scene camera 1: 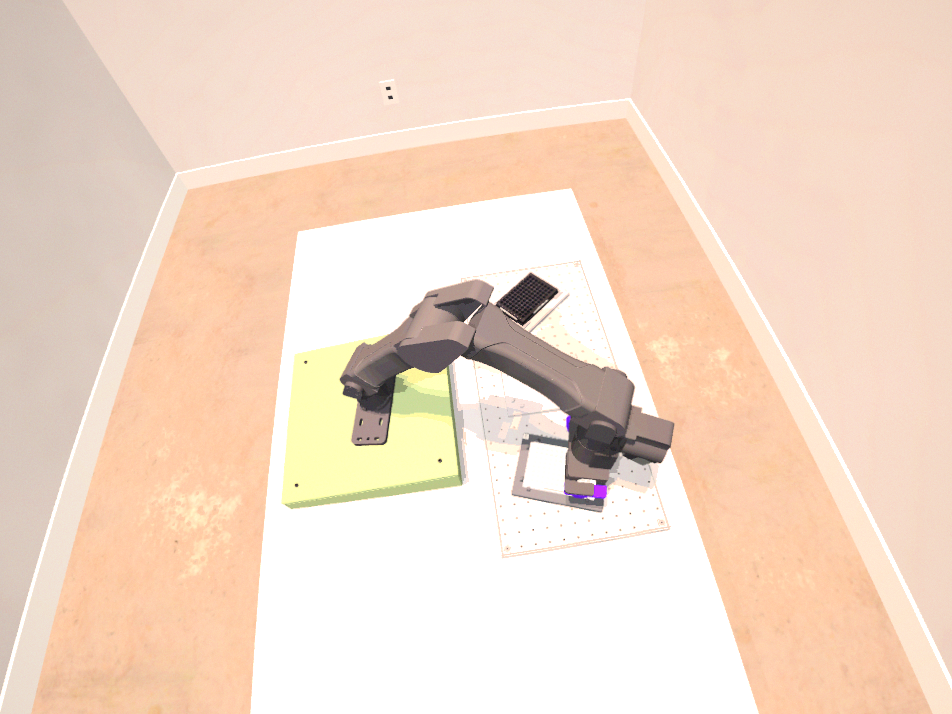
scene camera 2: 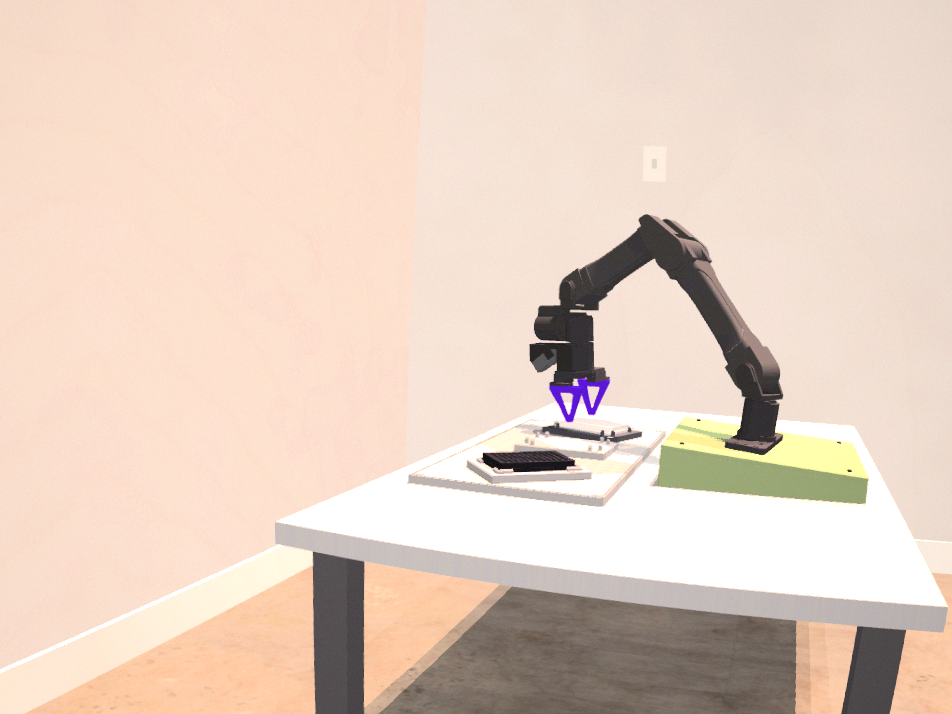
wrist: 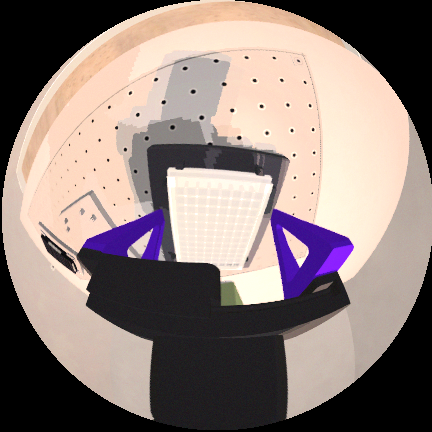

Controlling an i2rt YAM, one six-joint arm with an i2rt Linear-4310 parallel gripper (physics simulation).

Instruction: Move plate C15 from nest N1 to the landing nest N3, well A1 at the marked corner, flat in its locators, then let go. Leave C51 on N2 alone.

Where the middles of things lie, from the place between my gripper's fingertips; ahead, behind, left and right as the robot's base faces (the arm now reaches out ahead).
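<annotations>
Black well plate (scene camera 1: 531,294): my hand is 80 mm past it, 10 mm above it and 410 mm to the right of it.
</annotations>
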